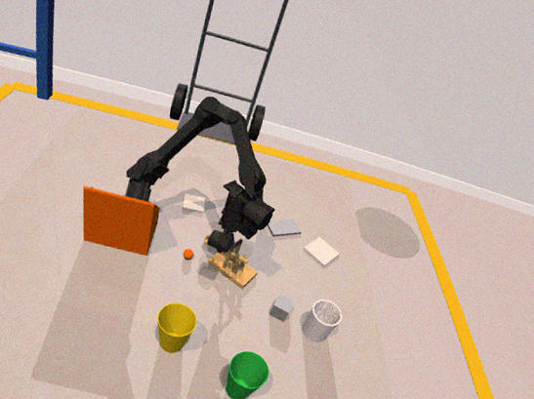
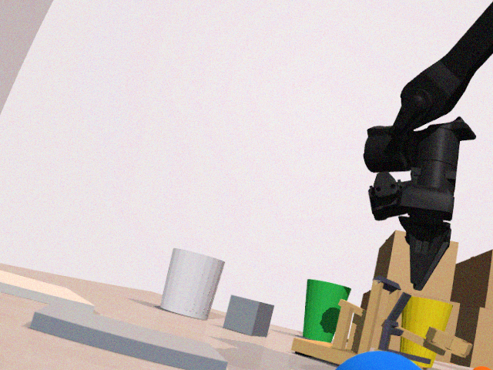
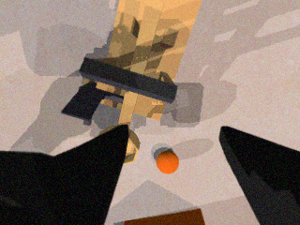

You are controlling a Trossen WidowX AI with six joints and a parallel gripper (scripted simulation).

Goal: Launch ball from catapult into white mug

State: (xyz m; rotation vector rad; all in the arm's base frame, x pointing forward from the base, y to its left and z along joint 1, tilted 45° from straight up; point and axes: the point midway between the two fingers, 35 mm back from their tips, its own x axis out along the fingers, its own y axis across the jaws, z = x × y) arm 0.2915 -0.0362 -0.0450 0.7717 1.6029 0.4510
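Right now my gripper tip is 9 cm past the orange ball, 1 cm to the right of it and 9 cm above it. Round my gripper tip: grey cube (22 cm ahead, 11 cm to the right, 8 cm below); wooden catapult (2 cm ahead, 5 cm to the left, 6 cm below); yellow cup (7 cm behind, 29 cm to the right, 8 cm below).
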